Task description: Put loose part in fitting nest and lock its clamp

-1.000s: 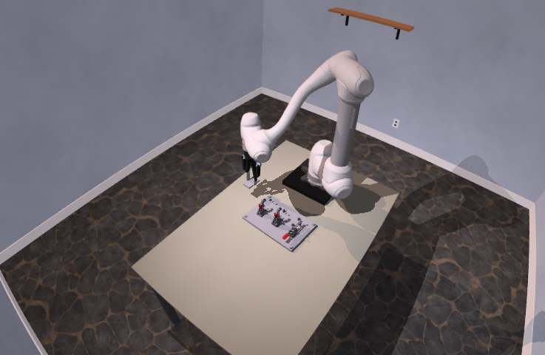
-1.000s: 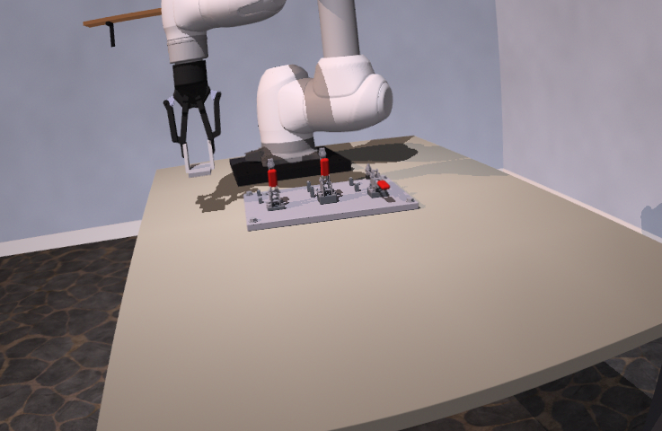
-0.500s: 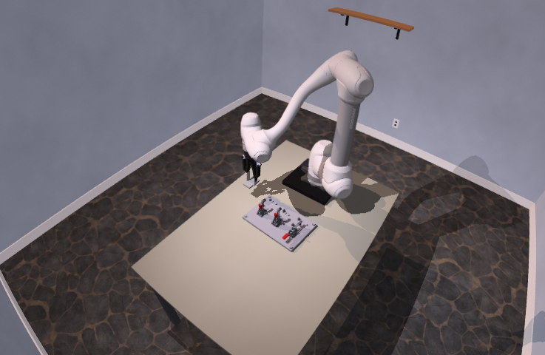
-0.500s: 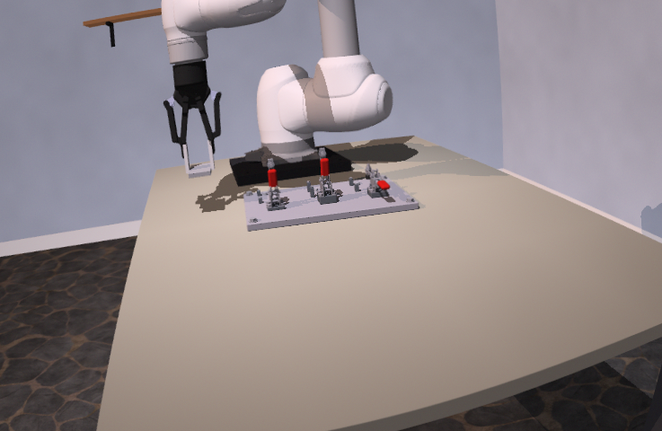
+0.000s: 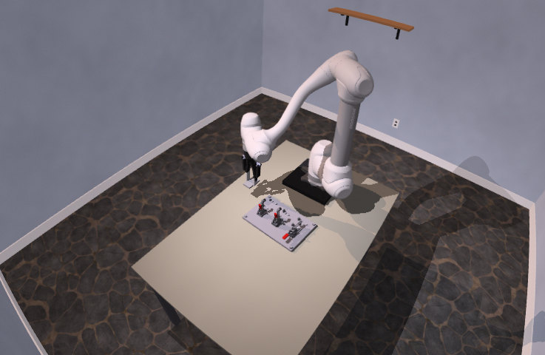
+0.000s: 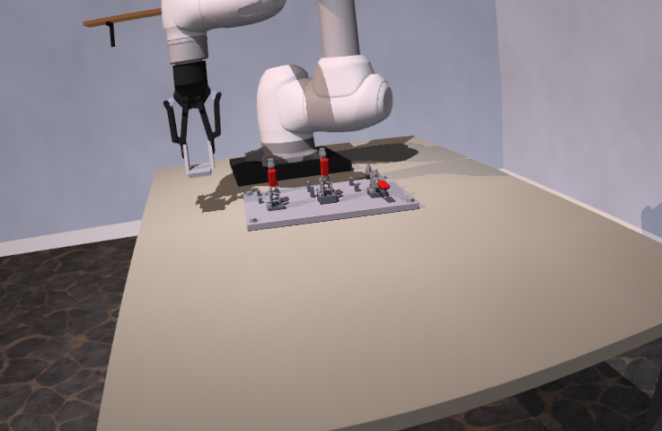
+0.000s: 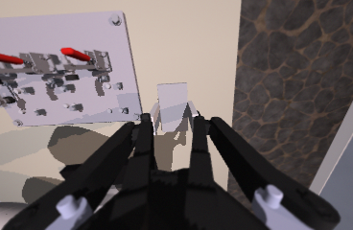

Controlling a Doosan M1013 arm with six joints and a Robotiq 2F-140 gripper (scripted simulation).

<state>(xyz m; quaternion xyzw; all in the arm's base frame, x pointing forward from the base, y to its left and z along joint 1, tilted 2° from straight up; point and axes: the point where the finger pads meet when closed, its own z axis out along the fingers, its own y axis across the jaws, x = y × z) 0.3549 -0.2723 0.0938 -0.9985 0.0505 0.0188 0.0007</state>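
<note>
Now: the loose part 30 mm below my hand. Round my hand: grey fixture plate (260 mm to the left, 120 mm below, 90 mm ahead).
</note>
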